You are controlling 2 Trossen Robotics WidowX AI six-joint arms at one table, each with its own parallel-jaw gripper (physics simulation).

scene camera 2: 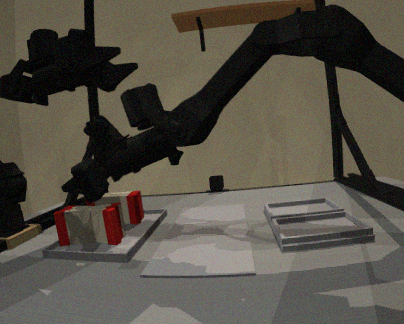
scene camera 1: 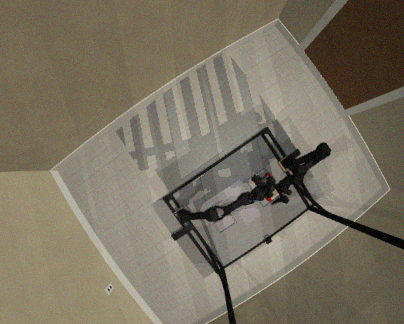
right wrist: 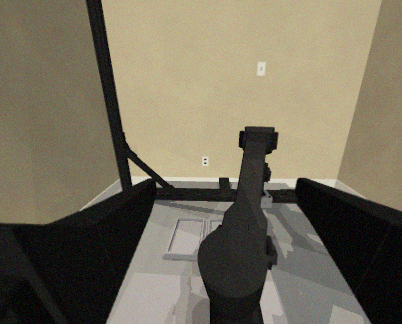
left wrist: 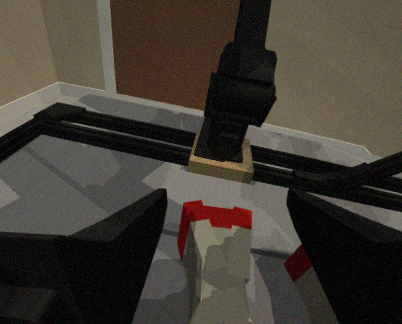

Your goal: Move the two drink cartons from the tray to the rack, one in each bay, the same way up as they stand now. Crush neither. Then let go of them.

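Frame: origin at the left arm's base, x ahead, y left, z up, level; centimetres.
Where they show: left gripper, fingertip midpoint: (scene camera 2: pixel 71 182) (left wrist: pixel 226 196); right gripper, fingertip midpoint: (scene camera 2: pixel 129 58) (scene camera 1: pixel 266 198) (right wrist: pixel 224 184); left arm's base, link origin: (scene camera 1: pixel 182 213); right arm's base, link origin: (scene camera 2: pixel 10 230) (scene camera 1: pixel 286 163) (left wrist: pixel 222 148).
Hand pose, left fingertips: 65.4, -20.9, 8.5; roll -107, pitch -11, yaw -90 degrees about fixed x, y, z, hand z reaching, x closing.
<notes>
Each offset is from my left fingertips to the centre of the thing, as dx, dy, dz. "*": to the spot under its first point.
Two cartons with cream middles and red ends lie side by side on the grey tray @(* -4.5, +7.1, -12.0) (scene camera 2: pixel 86 256). The nearer carton @(-2.2, -1.0, -8.9) (scene camera 2: pixel 85 227) (left wrist: pixel 222 245) shows between and beyond my left fingers in the left wrist view. The farther carton @(-3.4, -12.3, -8.9) (scene camera 2: pixel 135 206) (left wrist: pixel 312 290) is partly hidden by a finger there. My left gripper (scene camera 2: pixel 82 193) (left wrist: pixel 226 196) is partly open, empty and just above the cartons. My right gripper (scene camera 2: pixel 126 60) (right wrist: pixel 224 184) is wide open and empty, high above the tray side. The low grey rack @(-45.6, -1.0, -11.9) (scene camera 2: pixel 327 244) (right wrist: pixel 181 257) has two empty bays.
A thin pale sheet (scene camera 2: pixel 200 262) (right wrist: pixel 145 300) lies between tray and rack. The left arm (scene camera 2: pixel 227 77) (right wrist: pixel 235 255) stretches over the table towards the tray. Black frame bars (left wrist: pixel 125 140) run along the table edge behind the tray, beside the right arm's wooden base block (left wrist: pixel 220 171).
</notes>
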